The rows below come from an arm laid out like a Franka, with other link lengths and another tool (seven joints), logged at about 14 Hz.
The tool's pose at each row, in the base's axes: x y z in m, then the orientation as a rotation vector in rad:
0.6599, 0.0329, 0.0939, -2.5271, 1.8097, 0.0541
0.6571, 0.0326, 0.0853, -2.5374, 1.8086, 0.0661
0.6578, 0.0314, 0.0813, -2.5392, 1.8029, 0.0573
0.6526, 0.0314, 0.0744, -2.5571, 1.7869, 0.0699
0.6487, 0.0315, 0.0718, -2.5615, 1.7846, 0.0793
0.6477, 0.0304, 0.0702, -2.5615, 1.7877, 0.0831
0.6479, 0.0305, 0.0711, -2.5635, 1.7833, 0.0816
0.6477, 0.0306, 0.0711, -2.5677, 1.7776, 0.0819
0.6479, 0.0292, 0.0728, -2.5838, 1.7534, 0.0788
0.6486, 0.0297, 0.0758, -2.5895, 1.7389, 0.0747
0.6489, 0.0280, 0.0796, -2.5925, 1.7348, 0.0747
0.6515, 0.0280, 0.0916, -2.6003, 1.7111, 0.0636
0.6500, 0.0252, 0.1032, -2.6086, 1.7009, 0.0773
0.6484, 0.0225, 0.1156, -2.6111, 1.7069, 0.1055
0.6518, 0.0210, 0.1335, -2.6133, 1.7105, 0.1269
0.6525, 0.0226, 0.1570, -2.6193, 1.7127, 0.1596
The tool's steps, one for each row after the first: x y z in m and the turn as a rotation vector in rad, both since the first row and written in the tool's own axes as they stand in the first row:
-0.0002, 0.0028, 0.0086, -0.0110, -0.0016, -0.0042
0.0013, 0.0026, 0.0125, -0.0062, 0.0018, -0.0079
0.0000, 0.0075, 0.0195, -0.0158, -0.0014, -0.0227
-0.0012, 0.0112, 0.0221, -0.0214, -0.0048, -0.0254
-0.0004, 0.0125, 0.0237, -0.0243, -0.0057, -0.0237
-0.0005, 0.0123, 0.0228, -0.0231, -0.0055, -0.0268
-0.0007, 0.0124, 0.0228, -0.0235, -0.0055, -0.0313
0.0006, 0.0127, 0.0210, -0.0224, -0.0043, -0.0499
0.0002, 0.0118, 0.0180, -0.0183, -0.0042, -0.0598
0.0018, 0.0121, 0.0142, -0.0185, -0.0041, -0.0630
0.0020, 0.0095, 0.0021, -0.0092, -0.0025, -0.0787
0.0037, 0.0118, -0.0096, -0.0159, -0.0087, -0.0869
0.0051, 0.0141, -0.0221, -0.0313, -0.0197, -0.0841
0.0068, 0.0112, -0.0400, -0.0430, -0.0281, -0.0827
0.0044, 0.0099, -0.0634, -0.0613, -0.0404, -0.0831

